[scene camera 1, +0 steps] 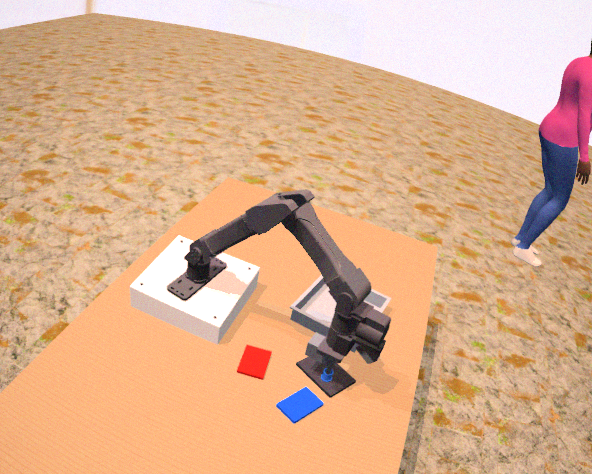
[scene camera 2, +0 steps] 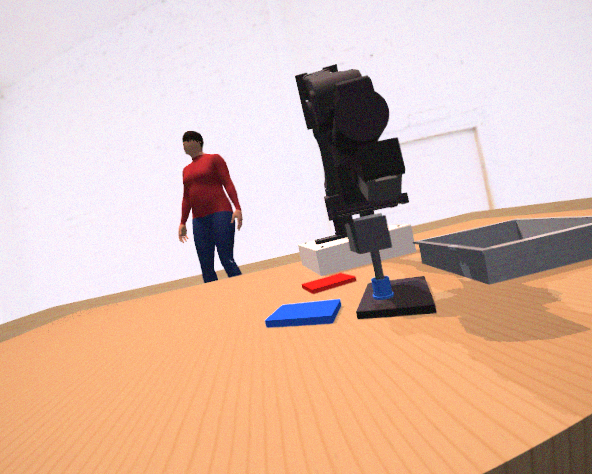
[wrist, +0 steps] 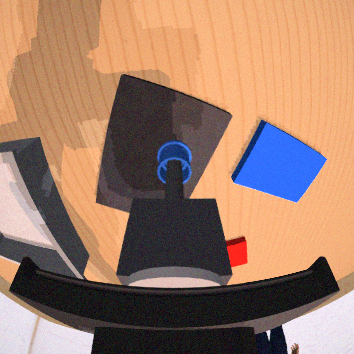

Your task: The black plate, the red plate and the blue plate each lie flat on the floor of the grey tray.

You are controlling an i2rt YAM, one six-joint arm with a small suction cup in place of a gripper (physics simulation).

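Where they show: hand, tool point: (scene camera 1: 325,380) (scene camera 2: 384,303) (wrist: 173,149); arm's base, link origin: (scene camera 1: 197,277) (scene camera 2: 346,236).
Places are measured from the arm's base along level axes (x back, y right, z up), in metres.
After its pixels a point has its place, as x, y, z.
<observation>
The black plate (scene camera 1: 310,365) {-0.390, 0.024, -0.066} (scene camera 2: 415,295) {-0.470, 0.003, -0.066} (wrist: 135,120) {-0.476, 0.008, -0.066} lies flat at table height outside the tray. My suction cup (scene camera 1: 327,378) (scene camera 2: 383,295) (wrist: 174,152) is down on its upper face, off its middle, with no gap visible between them, and is shut on it. The blue plate (scene camera 1: 300,405) {-0.432, 0.158, -0.065} (scene camera 2: 303,313) {-0.447, 0.154, -0.065} (wrist: 282,162) {-0.438, 0.146, -0.065} lies flat on the table beside the black one. The red plate (scene camera 1: 254,362) {-0.269, 0.107, -0.066} (scene camera 2: 329,283) {-0.296, 0.101, -0.066} (wrist: 239,253) {-0.282, 0.136, -0.066} lies flat on the table towards the arm's base. The grey tray (scene camera 1: 307,321) {-0.309, -0.106, -0.051} (scene camera 2: 452,259) {-0.383, -0.105, -0.051} (wrist: 52,200) {-0.393, -0.104, -0.060} is partly hidden behind my arm in scene camera 1.
The white base block (scene camera 1: 175,315) {-0.030, 0.133, -0.034} (scene camera 2: 325,260) {-0.154, 0.090, -0.040} carries the arm at the far side of the table (scene camera 1: 200,400) {-0.232, 0.289, -0.076} (scene camera 2: 200,390) {-0.578, 0.254, -0.076} (wrist: 300,50) {-0.548, 0.151, -0.076}. The tray walls stand above the plates. One person (scene camera 1: 565,135) stands off the table, and another person (scene camera 2: 207,195) stands behind it.
</observation>
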